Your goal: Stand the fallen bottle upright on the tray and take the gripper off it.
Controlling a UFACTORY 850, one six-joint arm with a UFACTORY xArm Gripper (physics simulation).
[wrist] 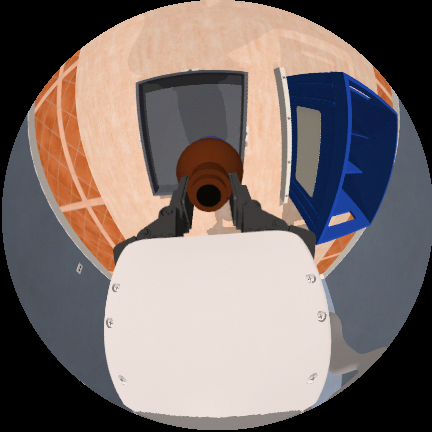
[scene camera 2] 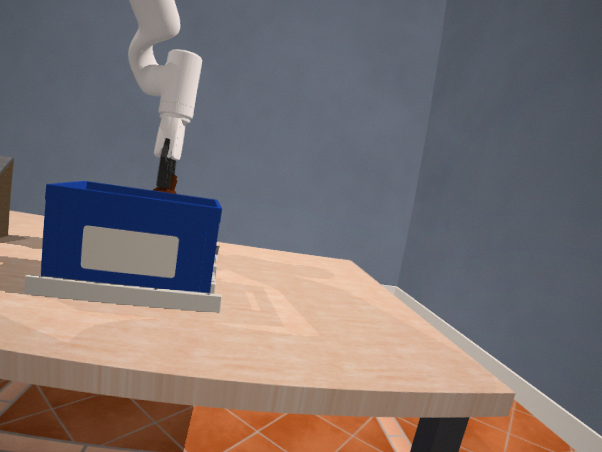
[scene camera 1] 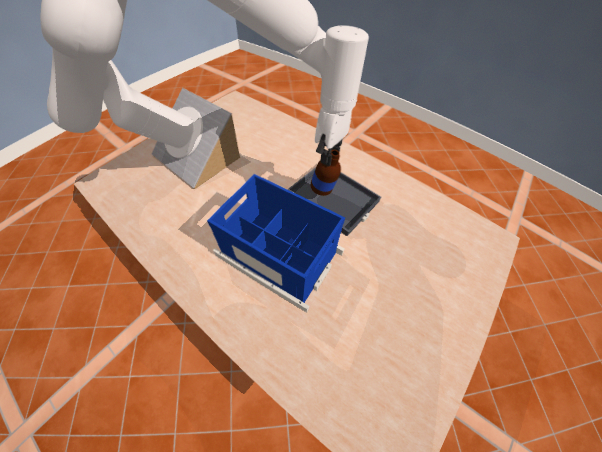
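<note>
The brown bottle [scene camera 1: 327, 171] [wrist: 210, 155] with a blue label is close to upright, neck up, with a slight lean. It is over the dark grey tray [scene camera 1: 350, 198] [wrist: 160, 130], near the tray's end on the robot's side. Whether its base touches the tray is not clear. My gripper [scene camera 1: 330, 157] [wrist: 209, 187] is shut on the bottle's neck, one black finger on each side, and the open mouth shows between them in the wrist view. In scene camera 2, the fingers and a bit of the brown bottle [scene camera 2: 165, 190] show above the crate, which hides the tray.
A blue crate [scene camera 1: 277, 237] [scene camera 2: 131, 240] [wrist: 330, 150] with compartments stands close beside the tray, with white rails [scene camera 1: 260, 280] [scene camera 2: 122, 295] [wrist: 286, 145] along its base. The arm's grey wedge-shaped mount [scene camera 1: 210, 145] stands behind the crate on the wooden table [scene camera 1: 400, 320].
</note>
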